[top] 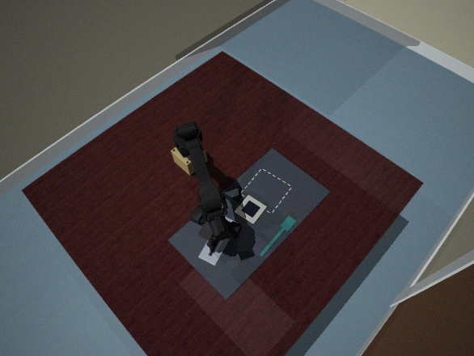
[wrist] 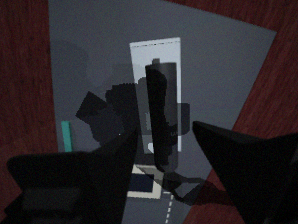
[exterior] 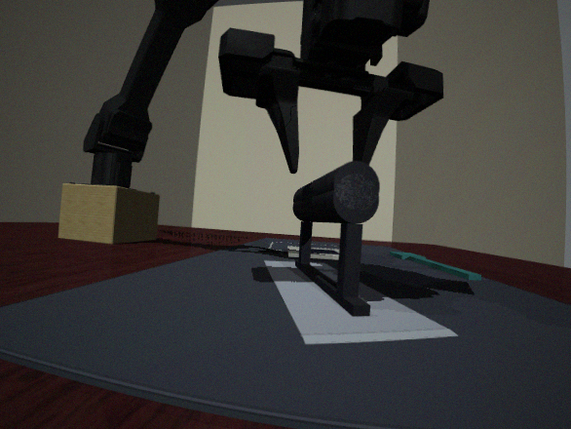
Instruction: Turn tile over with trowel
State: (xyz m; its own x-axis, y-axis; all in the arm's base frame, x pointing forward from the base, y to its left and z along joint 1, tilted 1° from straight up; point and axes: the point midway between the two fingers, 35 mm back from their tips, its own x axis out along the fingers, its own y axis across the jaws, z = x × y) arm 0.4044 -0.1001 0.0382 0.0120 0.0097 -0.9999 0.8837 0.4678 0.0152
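Right now the trowel is 10 mm ahead of my gripper tip, 20 mm to the right of it and 50 mm below it. From my gripper tip the other things lie so: grey mat (10 mm behind, 170 mm to the left, 110 mm below); then tile (40 mm behind, 180 mm to the left, 90 mm below); then teal flat tool (120 mm ahead, 220 mm to the left, 90 mm below).
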